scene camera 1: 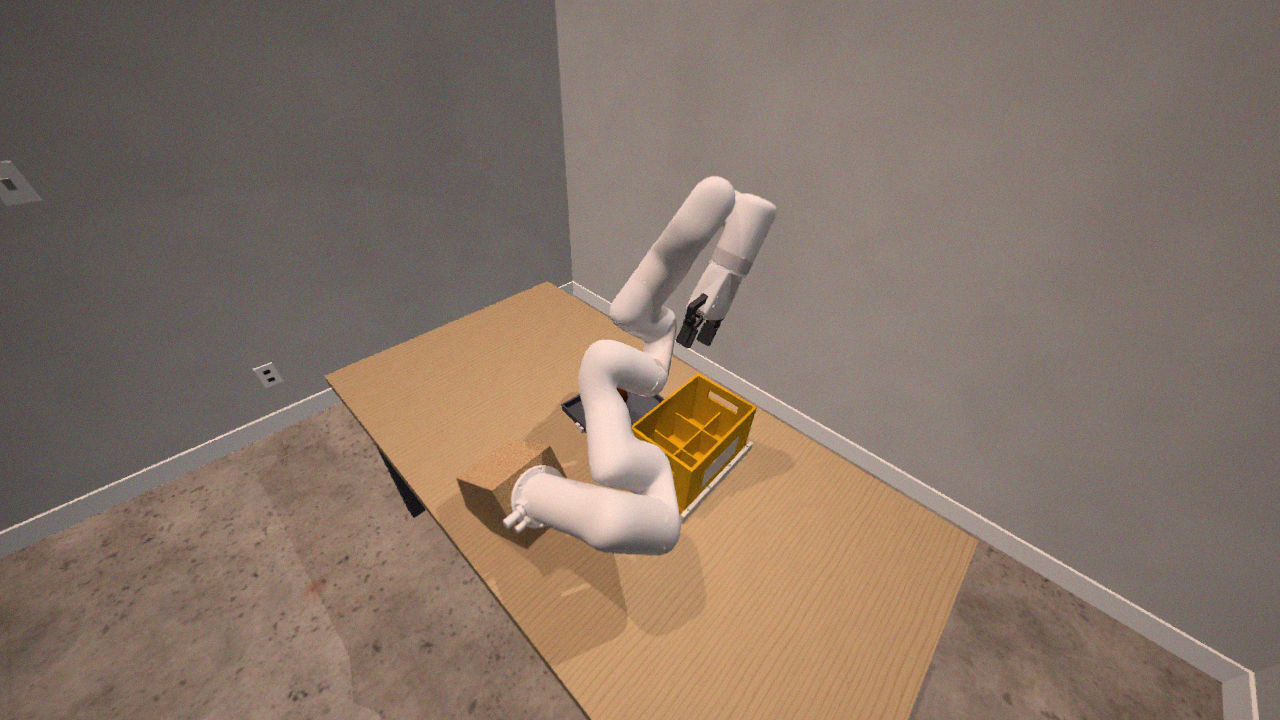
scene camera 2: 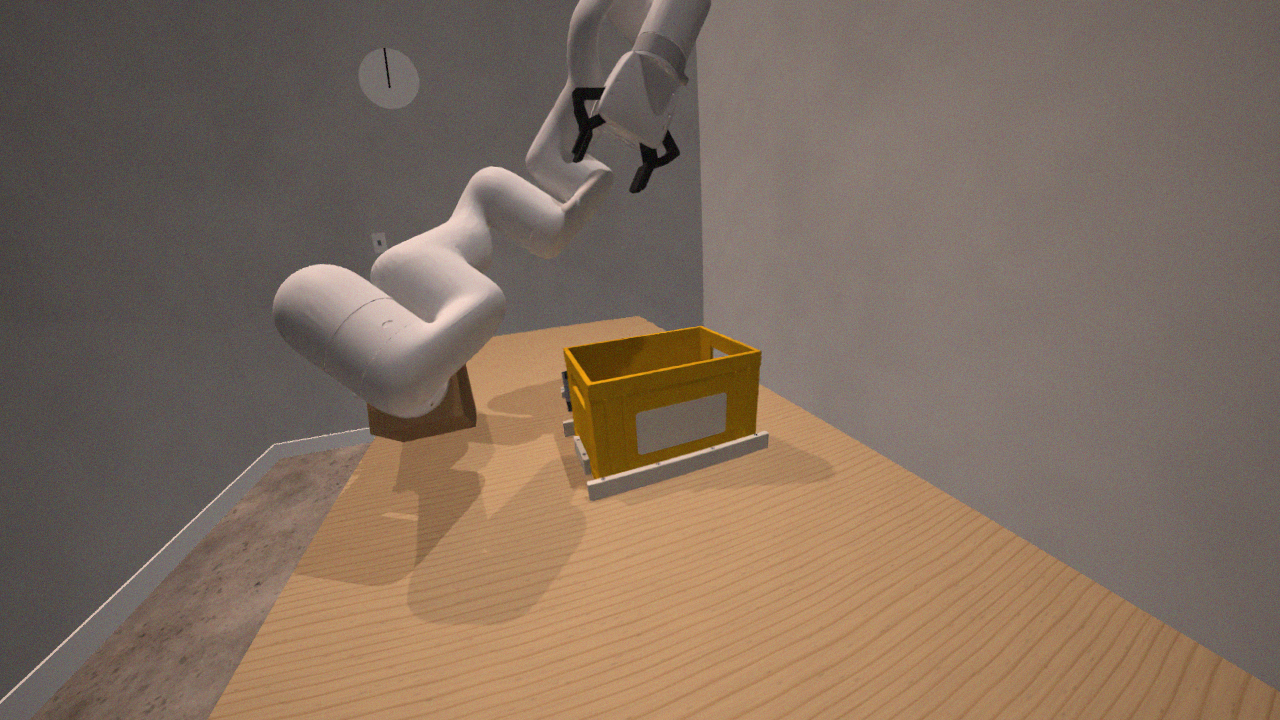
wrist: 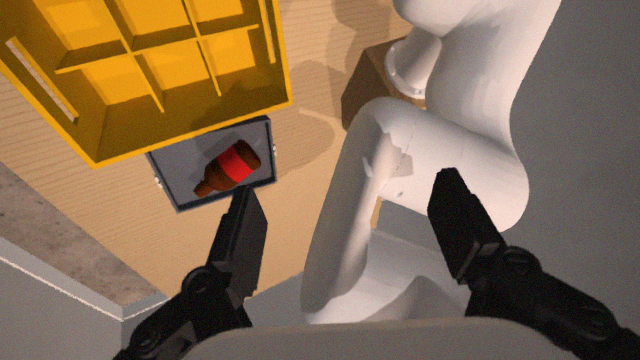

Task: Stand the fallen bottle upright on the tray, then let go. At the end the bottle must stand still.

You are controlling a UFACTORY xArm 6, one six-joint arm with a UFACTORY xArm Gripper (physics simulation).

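Frame: origin at the arm's base, x ahead, y down, z left, level; millimetres.
Seen in the pictures: gripper, fingertip midpoint: (scene camera 1: 693, 344) (scene camera 2: 606, 177) (wrist: 344, 197); arm's base, link origin: (scene camera 1: 538, 496) (wrist: 414, 69).
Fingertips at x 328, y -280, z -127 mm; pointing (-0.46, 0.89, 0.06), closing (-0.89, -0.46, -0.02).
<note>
Offsets run from my fingertips to a thing's top centre. "spot": to the spot under its first point.
A brown bottle {dx +77, dy +359, dz +280 mm} (wrist: 231, 167) with a red label lies on its side on the dark grey tray {dx +80, dy +412, dz +279 mm} (wrist: 182, 159), its neck toward the lower left in the wrist view. In scene camera 1 the tray {spot: dx -17, dy +435, dz +361 mm} (scene camera 1: 572, 412) is partly hidden behind the arm, with a small reddish bit of the bottle (scene camera 1: 622, 394) showing. In scene camera 2 the crate hides the bottle. My gripper (scene camera 1: 698, 342) (scene camera 2: 607, 174) (wrist: 344, 197) is open and empty, high above the table and apart from the bottle.
A yellow crate {dx +64, dy +263, dz +1 mm} (scene camera 1: 714, 464) (scene camera 2: 671, 380) (wrist: 192, 134) with inner dividers stands right beside the tray, with white strips {spot: dx +42, dy +417, dz -102 mm} (scene camera 2: 677, 465) along its base. The arm's brown base block (scene camera 1: 487, 505) (scene camera 2: 420, 420) (wrist: 362, 87) stands near the table's edge.
</note>
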